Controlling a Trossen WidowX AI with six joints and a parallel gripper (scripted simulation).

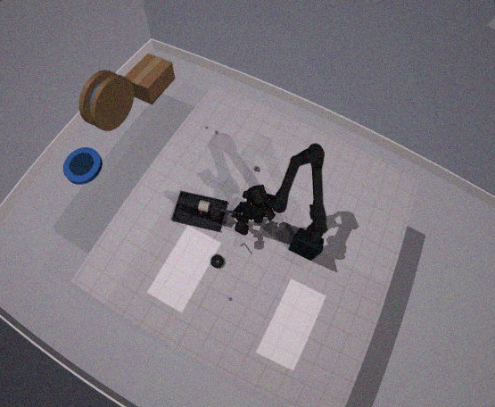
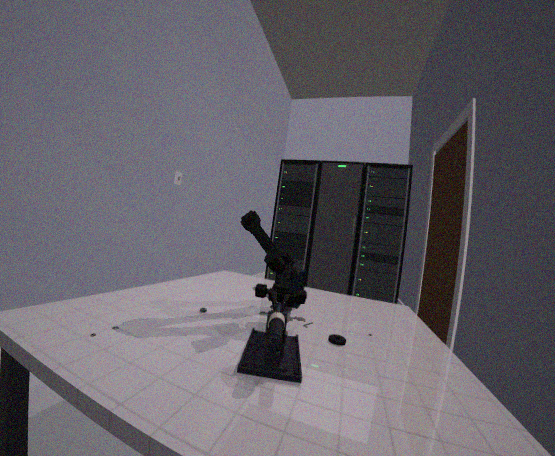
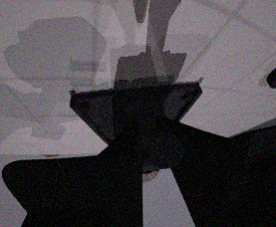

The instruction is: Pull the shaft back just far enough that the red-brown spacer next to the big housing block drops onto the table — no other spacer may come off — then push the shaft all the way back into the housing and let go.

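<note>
My gripper tip is 60 mm short of the grey shaft, 20 mm to the right of it and 20 mm below it. Also, from my gripper tip: dark fixture plate: 150 mm ahead, 40 mm to the left, 10 mm below; then red-brown spacer: 140 mm ahead, 40 mm to the left, 30 mm below; then bent key: 120 mm behind, 90 mm to the left, 50 mm below.
</note>
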